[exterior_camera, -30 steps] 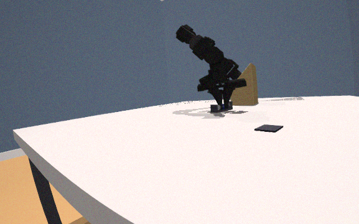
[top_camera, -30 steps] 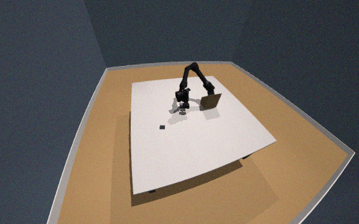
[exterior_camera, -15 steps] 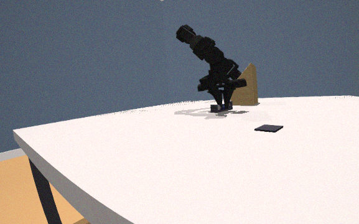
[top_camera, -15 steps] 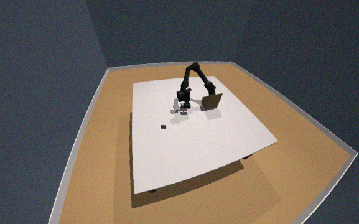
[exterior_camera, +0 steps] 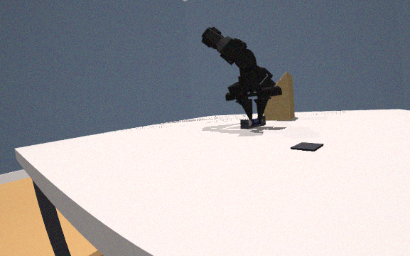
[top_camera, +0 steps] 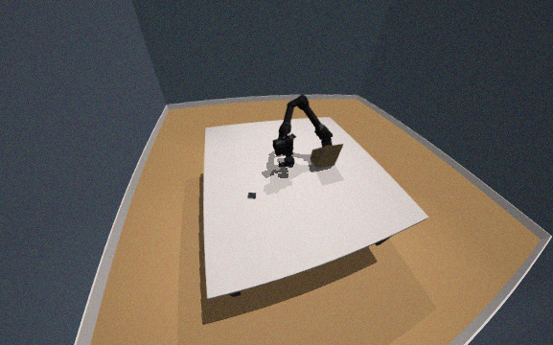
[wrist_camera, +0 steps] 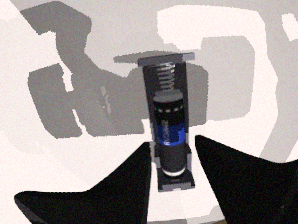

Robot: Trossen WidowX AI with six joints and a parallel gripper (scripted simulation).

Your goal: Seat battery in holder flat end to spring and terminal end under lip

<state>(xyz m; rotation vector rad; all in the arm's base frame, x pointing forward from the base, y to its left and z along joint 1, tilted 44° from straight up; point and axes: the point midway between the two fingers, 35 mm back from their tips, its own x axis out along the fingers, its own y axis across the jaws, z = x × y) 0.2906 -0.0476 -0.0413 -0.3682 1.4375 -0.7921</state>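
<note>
My gripper tip is now right at the battery. The rest, counted from my gripper tip: flat black square (29 cm ahead, 19 cm to the left, 2 cm below).
</note>
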